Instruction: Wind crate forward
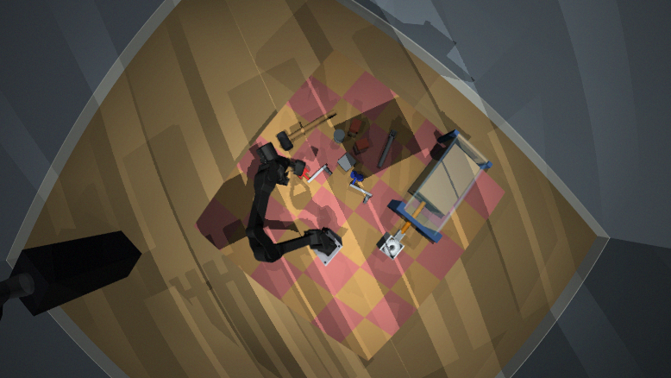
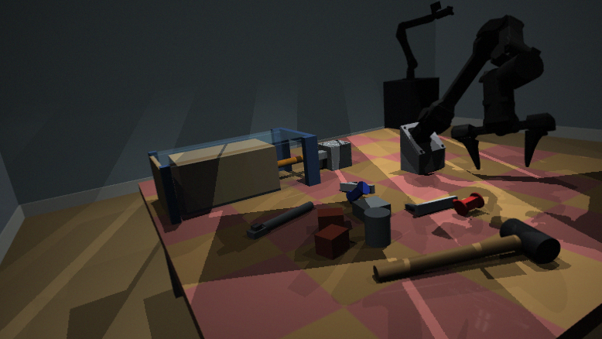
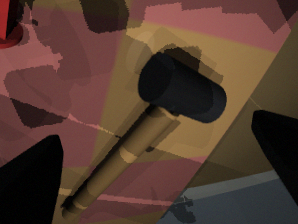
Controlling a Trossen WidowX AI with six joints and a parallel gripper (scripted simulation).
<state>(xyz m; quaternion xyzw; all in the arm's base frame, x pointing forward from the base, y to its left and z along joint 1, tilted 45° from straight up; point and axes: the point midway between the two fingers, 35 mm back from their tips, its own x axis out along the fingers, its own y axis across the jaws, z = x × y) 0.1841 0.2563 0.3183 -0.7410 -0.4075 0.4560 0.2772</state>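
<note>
Right now my gripper tip is 13 cm to the left of the grey crank arm, 12 cm above it and 2 cm short of it. From my gripper tip the other things lie so: blue piece (31 cm to the right, 14 cm ahead, 10 cm below); then grey block (22 cm to the right, 18 cm ahead, 12 cm below); then red knob (11 cm below, 10 cm to the right, 1 cm behind).
</note>
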